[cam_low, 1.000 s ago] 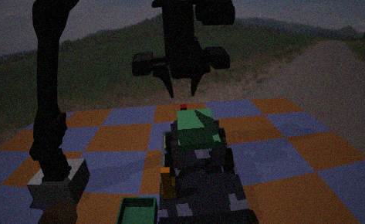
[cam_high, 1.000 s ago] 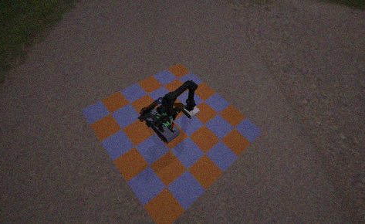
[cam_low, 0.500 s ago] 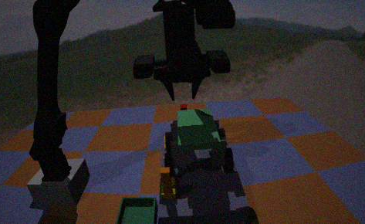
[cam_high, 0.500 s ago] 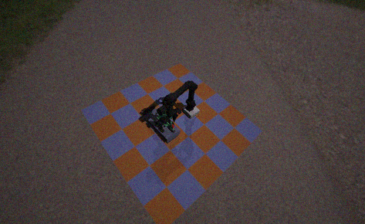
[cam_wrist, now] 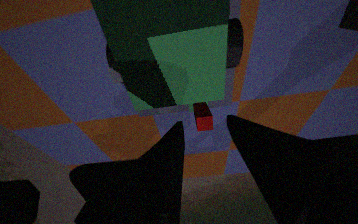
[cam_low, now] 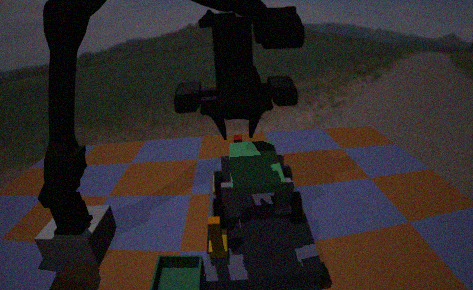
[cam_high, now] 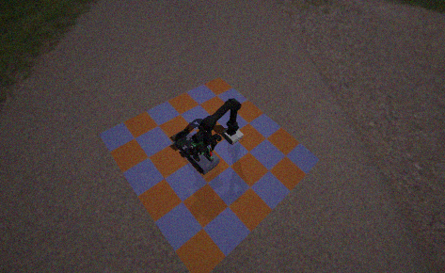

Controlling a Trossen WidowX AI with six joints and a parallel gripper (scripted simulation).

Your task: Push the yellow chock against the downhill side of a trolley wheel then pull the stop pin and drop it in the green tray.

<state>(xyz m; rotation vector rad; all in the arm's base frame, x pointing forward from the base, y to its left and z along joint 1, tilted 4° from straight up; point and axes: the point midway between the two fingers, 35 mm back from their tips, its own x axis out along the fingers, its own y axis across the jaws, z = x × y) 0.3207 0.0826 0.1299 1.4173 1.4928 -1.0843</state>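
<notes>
The red-headed stop pin lies 40 mm below my gripper tip and 10 mm to the left of it. From my gripper tip the other things lie so: trolley: 80 mm to the right, 50 mm below, 20 mm ahead; yellow chock: 160 mm to the right, 80 mm below, 40 mm behind; grey ramp: 120 mm below, 90 mm to the right, 20 mm ahead.
</notes>
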